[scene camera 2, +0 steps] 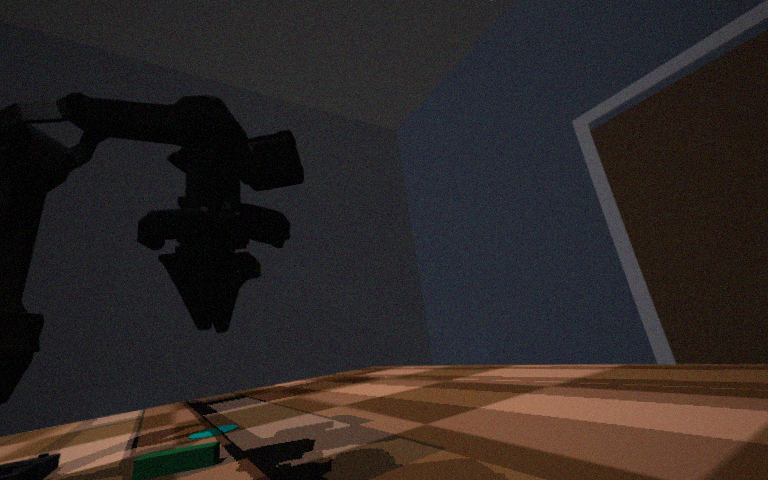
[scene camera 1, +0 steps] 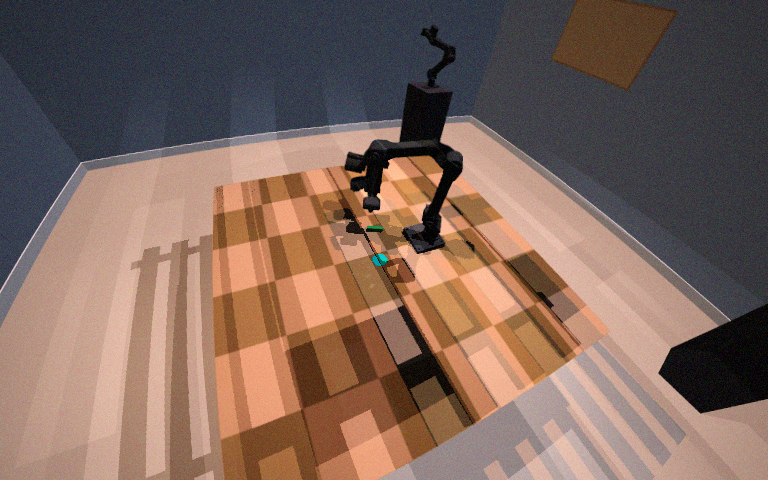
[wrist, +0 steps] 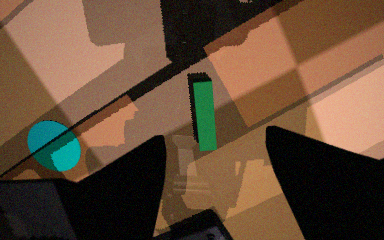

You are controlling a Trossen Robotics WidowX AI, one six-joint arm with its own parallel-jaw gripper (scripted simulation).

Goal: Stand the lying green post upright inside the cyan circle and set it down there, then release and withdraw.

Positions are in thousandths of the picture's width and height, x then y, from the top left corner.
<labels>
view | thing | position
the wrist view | my gripper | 561, 585
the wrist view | green post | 530, 377
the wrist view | cyan circle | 137, 602
</labels>
